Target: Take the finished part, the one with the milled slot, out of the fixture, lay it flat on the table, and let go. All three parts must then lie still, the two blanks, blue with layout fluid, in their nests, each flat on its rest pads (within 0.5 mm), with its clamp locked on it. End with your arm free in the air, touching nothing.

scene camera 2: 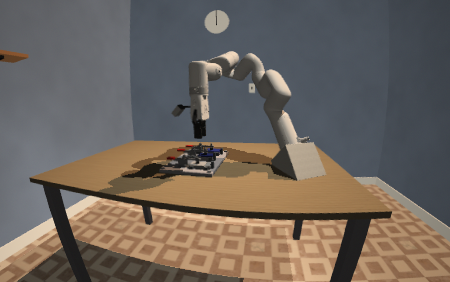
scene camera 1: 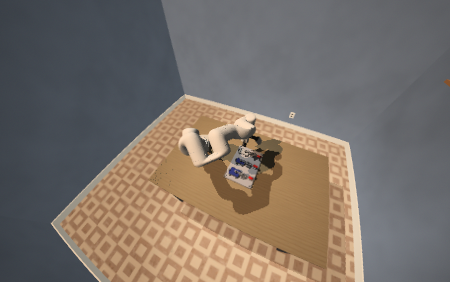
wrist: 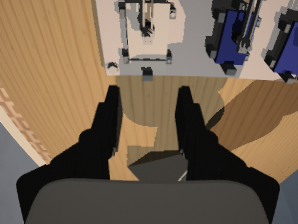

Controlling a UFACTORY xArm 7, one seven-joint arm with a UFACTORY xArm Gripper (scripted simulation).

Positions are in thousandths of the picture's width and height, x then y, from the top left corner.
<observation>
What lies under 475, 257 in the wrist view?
A grey finished part.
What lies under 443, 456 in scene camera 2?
My gripper.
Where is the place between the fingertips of my gripper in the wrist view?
502, 449
</observation>
